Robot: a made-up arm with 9 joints. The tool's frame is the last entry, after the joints. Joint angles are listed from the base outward.
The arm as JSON. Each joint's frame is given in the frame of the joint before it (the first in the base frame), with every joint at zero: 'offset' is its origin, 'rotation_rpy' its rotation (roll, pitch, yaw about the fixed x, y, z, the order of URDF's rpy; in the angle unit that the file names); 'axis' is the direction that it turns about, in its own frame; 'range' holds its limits. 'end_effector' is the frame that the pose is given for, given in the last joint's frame.
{
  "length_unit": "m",
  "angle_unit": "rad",
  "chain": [
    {
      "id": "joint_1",
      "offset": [
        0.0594,
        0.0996,
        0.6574
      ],
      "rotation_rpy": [
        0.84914,
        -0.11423,
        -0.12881
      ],
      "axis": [
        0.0,
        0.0,
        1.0
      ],
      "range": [
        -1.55,
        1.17
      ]
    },
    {
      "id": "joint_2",
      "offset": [
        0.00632,
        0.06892,
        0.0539
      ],
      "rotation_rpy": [
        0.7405,
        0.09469,
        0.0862
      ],
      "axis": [
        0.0,
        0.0,
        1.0
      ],
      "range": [
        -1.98,
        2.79
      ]
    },
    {
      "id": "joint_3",
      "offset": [
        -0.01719,
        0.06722,
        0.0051
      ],
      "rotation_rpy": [
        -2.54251,
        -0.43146,
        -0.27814
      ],
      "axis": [
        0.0,
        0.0,
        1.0
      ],
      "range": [
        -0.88,
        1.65
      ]
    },
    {
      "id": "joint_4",
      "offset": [
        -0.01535,
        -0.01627,
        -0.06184
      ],
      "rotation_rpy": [
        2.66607,
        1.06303,
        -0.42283
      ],
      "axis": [
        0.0,
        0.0,
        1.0
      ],
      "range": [
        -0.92,
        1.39
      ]
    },
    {
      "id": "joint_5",
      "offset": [
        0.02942,
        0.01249,
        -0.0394
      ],
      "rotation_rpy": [
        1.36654,
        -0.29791,
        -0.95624
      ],
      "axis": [
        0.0,
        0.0,
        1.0
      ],
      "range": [
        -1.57,
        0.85
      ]
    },
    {
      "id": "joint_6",
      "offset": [
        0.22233,
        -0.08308,
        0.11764
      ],
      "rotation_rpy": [
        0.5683,
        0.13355,
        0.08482
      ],
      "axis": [
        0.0,
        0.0,
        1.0
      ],
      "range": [
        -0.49,
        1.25
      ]
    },
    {
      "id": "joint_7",
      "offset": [
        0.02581,
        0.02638,
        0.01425
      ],
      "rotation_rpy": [
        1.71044,
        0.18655,
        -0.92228
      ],
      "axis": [
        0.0,
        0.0,
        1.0
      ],
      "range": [
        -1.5,
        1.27
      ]
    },
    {
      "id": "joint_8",
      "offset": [
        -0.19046,
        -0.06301,
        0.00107
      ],
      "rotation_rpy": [
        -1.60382,
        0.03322,
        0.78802
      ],
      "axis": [
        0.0,
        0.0,
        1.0
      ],
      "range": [
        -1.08,
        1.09
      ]
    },
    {
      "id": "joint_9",
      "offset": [
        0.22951,
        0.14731,
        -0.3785
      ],
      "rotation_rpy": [
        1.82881,
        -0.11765,
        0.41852
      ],
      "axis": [
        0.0,
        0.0,
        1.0
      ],
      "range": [
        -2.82,
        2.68
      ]
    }
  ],
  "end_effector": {
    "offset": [
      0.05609,
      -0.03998,
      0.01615
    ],
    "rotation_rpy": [
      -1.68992,
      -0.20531,
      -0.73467
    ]
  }
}
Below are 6 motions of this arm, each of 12 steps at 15 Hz.
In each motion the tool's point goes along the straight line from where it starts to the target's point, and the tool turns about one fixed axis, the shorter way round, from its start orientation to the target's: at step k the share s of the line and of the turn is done. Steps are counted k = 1, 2, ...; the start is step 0. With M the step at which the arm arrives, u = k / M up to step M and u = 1 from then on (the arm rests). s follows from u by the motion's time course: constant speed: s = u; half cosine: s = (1 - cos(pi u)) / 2; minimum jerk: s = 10 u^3 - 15 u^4 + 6 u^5.
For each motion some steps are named. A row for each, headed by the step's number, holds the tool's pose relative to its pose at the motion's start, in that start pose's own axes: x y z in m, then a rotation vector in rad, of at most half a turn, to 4 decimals.
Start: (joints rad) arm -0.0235 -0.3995 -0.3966 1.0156 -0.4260 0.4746 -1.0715 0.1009 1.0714
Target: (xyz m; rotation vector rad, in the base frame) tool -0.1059 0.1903 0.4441 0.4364 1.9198 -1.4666
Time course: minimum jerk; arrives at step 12
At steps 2, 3, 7, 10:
2: -0.0148 0.0045 0.0124 0.0343 0.0333 0.0482
3: -0.0431 0.0131 0.0361 0.1001 0.0972 0.1405
7: -0.2722 0.0828 0.2281 0.6321 0.6132 0.8865
10: -0.4019 0.1222 0.3367 0.9330 0.9052 1.3087

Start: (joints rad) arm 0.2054 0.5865 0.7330 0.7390 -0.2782 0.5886 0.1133 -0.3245 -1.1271
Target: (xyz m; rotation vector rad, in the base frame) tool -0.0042 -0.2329 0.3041 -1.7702 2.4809 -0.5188
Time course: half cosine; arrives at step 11
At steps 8, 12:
8: -0.1917 0.2205 0.0058 -0.2897 -0.0097 0.4907
12: -0.2317 0.2665 0.0070 -0.3501 -0.0118 0.5931

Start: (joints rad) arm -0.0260 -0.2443 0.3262 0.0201 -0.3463 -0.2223 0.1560 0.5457 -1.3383
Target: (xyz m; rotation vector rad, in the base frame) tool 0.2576 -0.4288 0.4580 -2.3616 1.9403 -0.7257
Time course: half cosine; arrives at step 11
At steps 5, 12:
5: 0.1584 -0.0865 -0.0934 0.2853 0.1234 0.1269
12: 0.3693 -0.2016 -0.2178 0.6652 0.2877 0.2960

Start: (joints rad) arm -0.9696 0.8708 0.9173 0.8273 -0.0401 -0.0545 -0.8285 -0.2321 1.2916
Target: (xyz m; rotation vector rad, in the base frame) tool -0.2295 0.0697 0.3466 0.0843 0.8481 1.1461
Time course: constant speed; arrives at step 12
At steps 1, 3, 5, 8, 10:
1: 0.0056 0.0162 0.0330 0.0751 -0.1028 0.0751
3: 0.0167 0.0487 0.0989 0.2252 -0.3084 0.2252
5: 0.0279 0.0811 0.1648 0.3753 -0.5141 0.3754
8: 0.0446 0.1298 0.2636 0.6005 -0.8225 0.6006
10: 0.0557 0.1623 0.3295 0.7507 -1.0281 0.7508

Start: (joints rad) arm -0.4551 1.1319 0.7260 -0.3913 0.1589 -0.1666 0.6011 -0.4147 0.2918
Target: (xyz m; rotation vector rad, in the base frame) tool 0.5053 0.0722 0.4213 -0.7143 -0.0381 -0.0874
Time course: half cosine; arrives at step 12
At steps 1, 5, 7, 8, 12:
1: 0.0006 -0.0052 -0.0021 0.0050 0.0057 -0.0140
5: 0.0135 -0.1142 -0.0467 0.1094 0.1243 -0.3038
7: 0.0229 -0.1939 -0.0793 0.1858 0.2111 -0.5159
8: 0.0273 -0.2311 -0.0944 0.2214 0.2515 -0.6147
12: 0.0364 -0.3081 -0.1259 0.2952 0.3354 -0.8196

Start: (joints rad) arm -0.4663 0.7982 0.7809 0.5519 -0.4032 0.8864 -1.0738 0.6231 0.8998
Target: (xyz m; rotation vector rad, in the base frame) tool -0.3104 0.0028 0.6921 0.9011 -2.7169 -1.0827
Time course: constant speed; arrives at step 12
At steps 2, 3, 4, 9, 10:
2: 0.0007 -0.0064 -0.0075 -0.1140 0.1047 0.0257
3: 0.0010 -0.0096 -0.0112 -0.1710 0.1571 0.0385
4: 0.0013 -0.0127 -0.0149 -0.2280 0.2095 0.0514
9: 0.0030 -0.0287 -0.0336 -0.5130 0.4713 0.1156
10: 0.0033 -0.0319 -0.0373 -0.5699 0.5236 0.1285

